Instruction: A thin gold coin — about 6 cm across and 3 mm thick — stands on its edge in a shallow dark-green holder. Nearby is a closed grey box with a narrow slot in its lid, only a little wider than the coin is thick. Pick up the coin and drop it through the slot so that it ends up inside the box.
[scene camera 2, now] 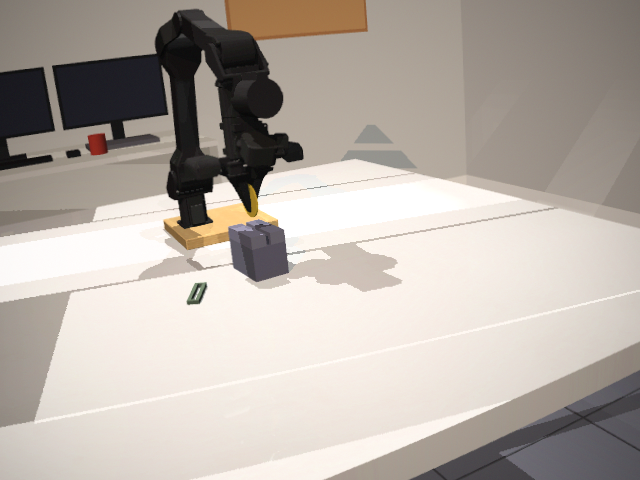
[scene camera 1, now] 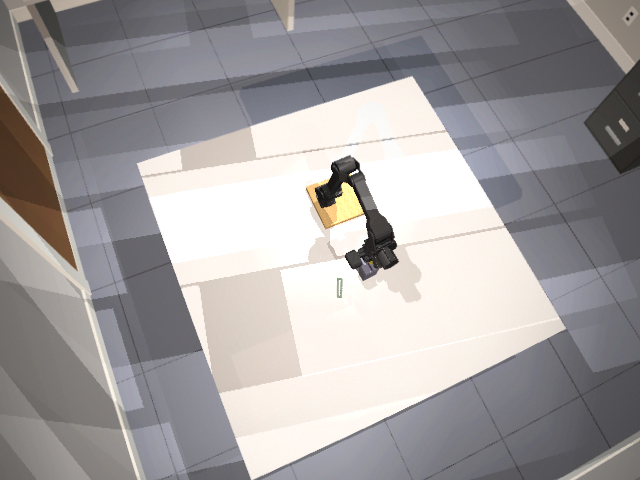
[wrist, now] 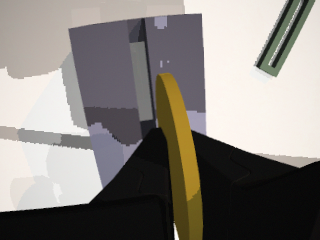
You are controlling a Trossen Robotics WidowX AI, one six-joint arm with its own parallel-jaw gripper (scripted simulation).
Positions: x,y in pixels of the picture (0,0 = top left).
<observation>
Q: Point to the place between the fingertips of my gripper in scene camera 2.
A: At 250,211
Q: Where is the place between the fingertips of my gripper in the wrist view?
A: At 165,138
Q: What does my gripper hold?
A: A gold coin.
</observation>
